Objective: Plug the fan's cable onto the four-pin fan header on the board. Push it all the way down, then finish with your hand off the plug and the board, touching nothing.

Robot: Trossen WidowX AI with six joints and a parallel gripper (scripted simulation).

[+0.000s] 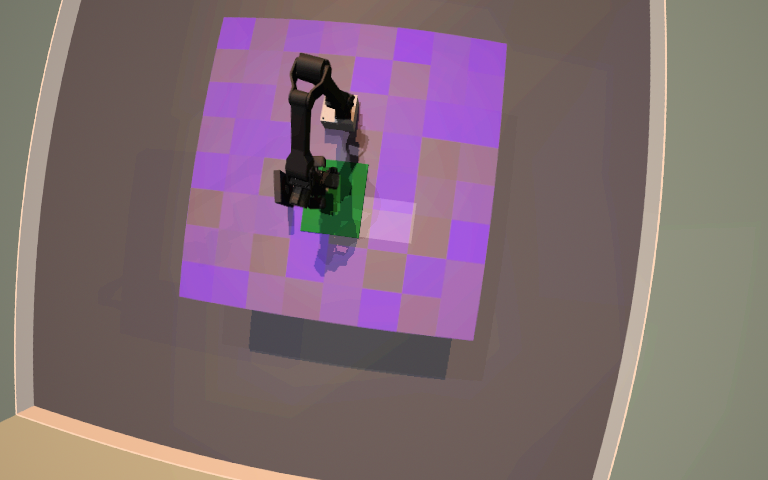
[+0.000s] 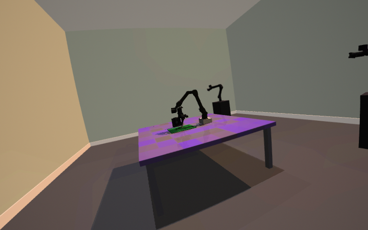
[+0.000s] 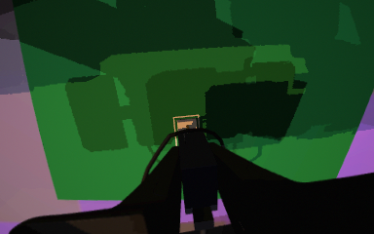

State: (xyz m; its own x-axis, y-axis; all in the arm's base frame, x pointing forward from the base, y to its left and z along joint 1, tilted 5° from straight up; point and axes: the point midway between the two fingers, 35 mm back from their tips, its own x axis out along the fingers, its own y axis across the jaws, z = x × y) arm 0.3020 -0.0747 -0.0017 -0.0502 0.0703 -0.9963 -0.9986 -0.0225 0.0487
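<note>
Now: the dark fan plug 10 mm to the right of my gripper tip and 10 mm above it. From my gripper tip the other things lie so: fan: 10 mm ahead, 140 mm to the right, 20 mm above; then green board: 30 mm ahead, 40 mm to the left, 60 mm below; then fan header: 10 mm to the right, 40 mm below.
</note>
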